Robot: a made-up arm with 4 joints. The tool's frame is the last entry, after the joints.
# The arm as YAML. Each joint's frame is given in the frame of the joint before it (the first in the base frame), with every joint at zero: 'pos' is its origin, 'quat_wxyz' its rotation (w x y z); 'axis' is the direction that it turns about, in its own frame. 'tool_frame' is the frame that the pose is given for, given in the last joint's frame.
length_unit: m
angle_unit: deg
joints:
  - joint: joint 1
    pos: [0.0, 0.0, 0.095]
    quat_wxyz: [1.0, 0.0, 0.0, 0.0]
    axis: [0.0, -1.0, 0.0]
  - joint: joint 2
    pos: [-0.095, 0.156, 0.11]
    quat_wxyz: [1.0, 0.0, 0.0, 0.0]
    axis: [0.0, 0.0, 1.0]
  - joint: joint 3
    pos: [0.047, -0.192, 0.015]
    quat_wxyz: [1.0, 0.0, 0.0, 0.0]
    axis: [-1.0, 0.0, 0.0]
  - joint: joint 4
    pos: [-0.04, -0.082, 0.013]
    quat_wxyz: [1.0, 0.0, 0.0, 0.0]
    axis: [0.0, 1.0, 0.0]
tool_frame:
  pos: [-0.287, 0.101, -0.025]
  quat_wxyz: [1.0, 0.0, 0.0, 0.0]
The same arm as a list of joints. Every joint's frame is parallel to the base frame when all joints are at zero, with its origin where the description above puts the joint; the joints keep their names.
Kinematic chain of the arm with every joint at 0, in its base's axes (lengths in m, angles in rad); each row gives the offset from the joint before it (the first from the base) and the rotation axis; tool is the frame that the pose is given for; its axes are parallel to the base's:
joint 1: xyz 0 0 0.095 axis -y
joint 2: xyz -0.095 0.156 0.11 axis +z
joint 3: xyz 0.047 -0.192 0.015 axis -x
joint 4: xyz -0.04 -0.082 0.013 axis +y
tool: xyz -0.287 0.101 -0.025

